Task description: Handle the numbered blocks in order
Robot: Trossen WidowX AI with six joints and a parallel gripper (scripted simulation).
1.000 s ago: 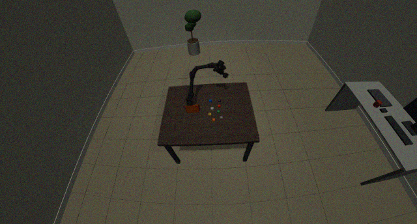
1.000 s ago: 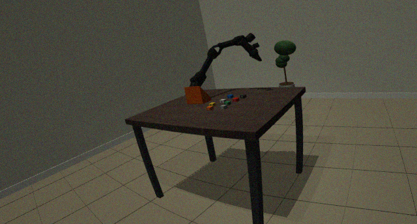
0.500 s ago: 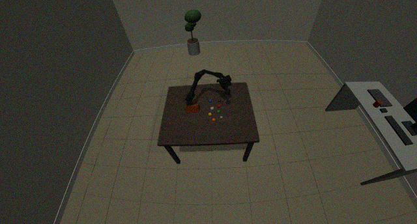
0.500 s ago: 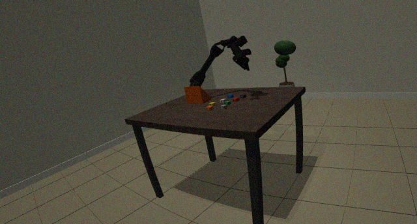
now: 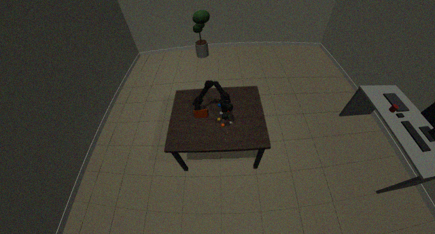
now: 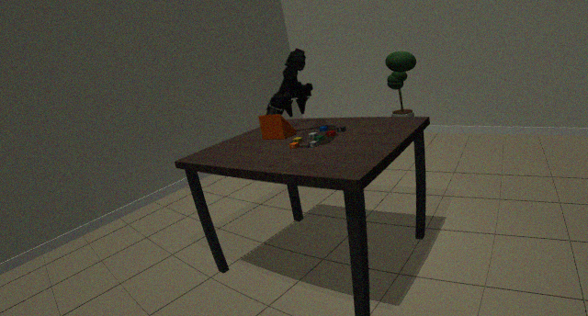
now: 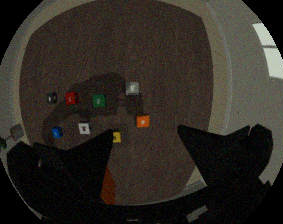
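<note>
My gripper tip is 130 mm above the yellow block, 70 mm to the right of it and 70 mm past it. The rest, counted from my gripper tip: green block 130 mm below, 90 mm to the left, 40 mm ahead; orange block 130 mm below, 30 mm behind, 10 mm to the right; grey block 130 mm below, 60 mm ahead.
</note>
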